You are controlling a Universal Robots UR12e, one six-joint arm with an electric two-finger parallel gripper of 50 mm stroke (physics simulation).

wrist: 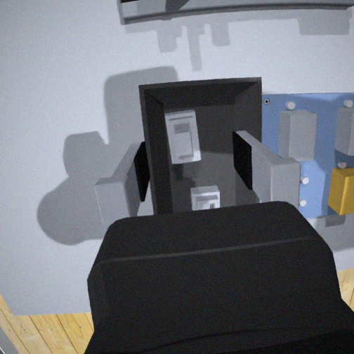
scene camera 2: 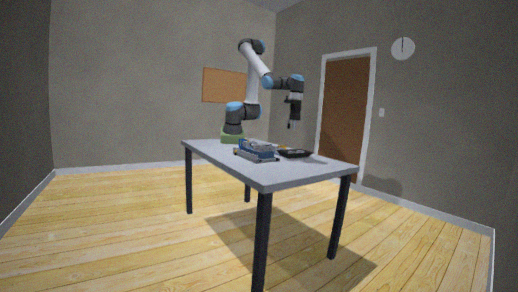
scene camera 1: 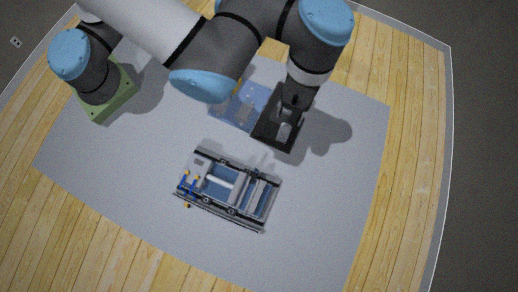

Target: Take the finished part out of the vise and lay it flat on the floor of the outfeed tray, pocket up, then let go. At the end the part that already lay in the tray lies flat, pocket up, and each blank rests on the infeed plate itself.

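Frame: origin at the arm's base, x back, y right, z up, level; metres.
Seen in the pictures: gripper, between the fingertips: [scene camera 2: 291, 129] [scene camera 1: 288, 118]; arm's base, origin of its link: [scene camera 2: 232, 131] [scene camera 1: 98, 82].
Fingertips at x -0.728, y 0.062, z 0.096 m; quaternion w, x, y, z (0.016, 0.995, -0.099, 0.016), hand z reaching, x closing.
Offsets run from my fingertips to a thing's top centre.
My gripper [scene camera 1: 291, 116] [scene camera 2: 291, 125] [wrist: 190, 154] is open and empty, above the black outfeed tray [scene camera 1: 270, 142] [scene camera 2: 295, 154] [wrist: 200, 91]. In the wrist view one grey part [wrist: 182, 137] lies near the tray's left wall, slightly turned, with its pocket up; it looks flat. A second grey part [wrist: 205, 196] lies closer to the gripper body, which hides some of it; its recessed side faces up, but whether it is fully flat I cannot tell. The vise {dx +0.140, dy +0.189, dz -0.107 m} [scene camera 1: 239, 189] [scene camera 2: 257, 150] shows no part between its jaws.
The blue infeed plate {dx +0.172, dy -0.128, dz -0.198 m} [scene camera 1: 259, 92] [wrist: 270, 132] is beside the tray, with small pins. Two grey blanks [wrist: 297, 136] [wrist: 346, 131] stand on it, one cut off by the view's edge. A yellow block [wrist: 342, 191] is at its edge. The vise stands across from the tray.
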